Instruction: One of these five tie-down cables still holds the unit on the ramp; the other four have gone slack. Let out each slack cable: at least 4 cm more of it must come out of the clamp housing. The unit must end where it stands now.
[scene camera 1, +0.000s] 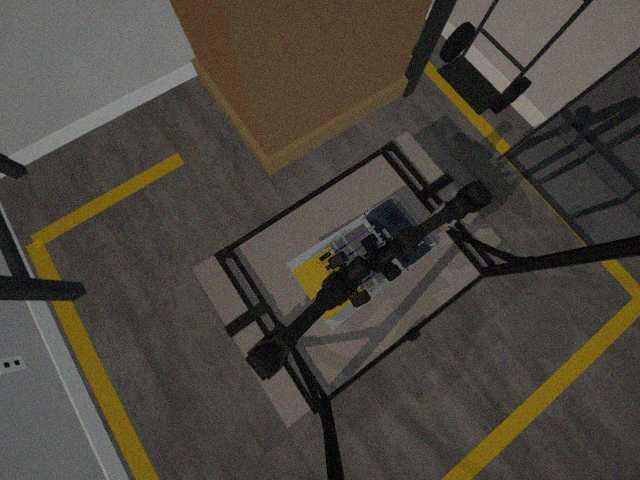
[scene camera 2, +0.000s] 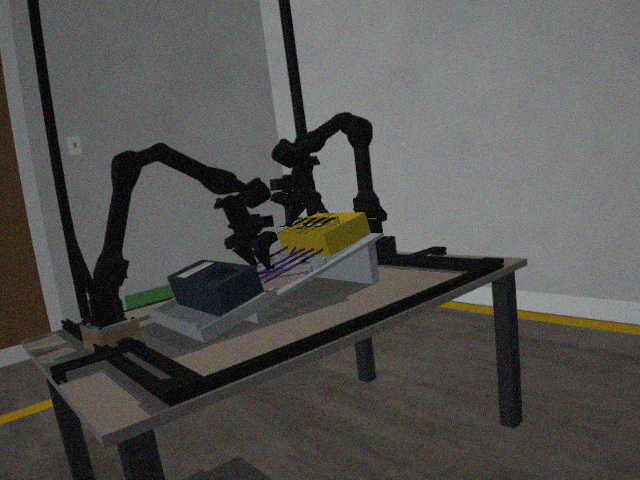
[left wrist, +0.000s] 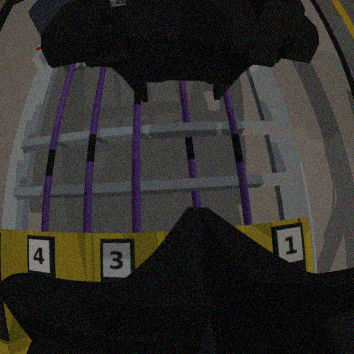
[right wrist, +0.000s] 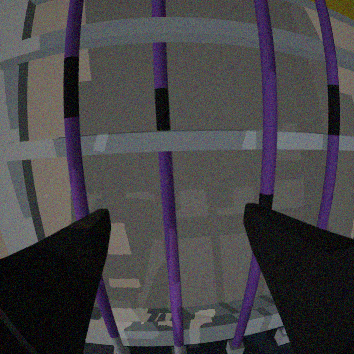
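A grey ramp (scene camera 2: 353, 262) carries a yellow clamp housing (scene camera 2: 328, 230) (scene camera 1: 309, 276) (left wrist: 77, 251) at its top and a dark blue unit (scene camera 2: 213, 286) (scene camera 1: 390, 214) at its low end. Five purple cables (scene camera 2: 290, 261) (left wrist: 136, 158) (right wrist: 168, 211) with black bands run between them. My left gripper (left wrist: 195, 216) (scene camera 2: 292, 220) is shut and empty, just in front of the housing, over the cable between labels 3 and 1. My right gripper (right wrist: 177, 216) (left wrist: 180, 96) (scene camera 2: 258, 259) is open and straddles that same cable lower down the ramp, without gripping it.
The ramp stands on a table with a black frame (scene camera 2: 442, 263). A large brown box (scene camera 1: 294, 71) and a wheeled trolley (scene camera 1: 470, 81) stand on the floor beyond. A green strip (scene camera 2: 147, 296) lies behind the unit.
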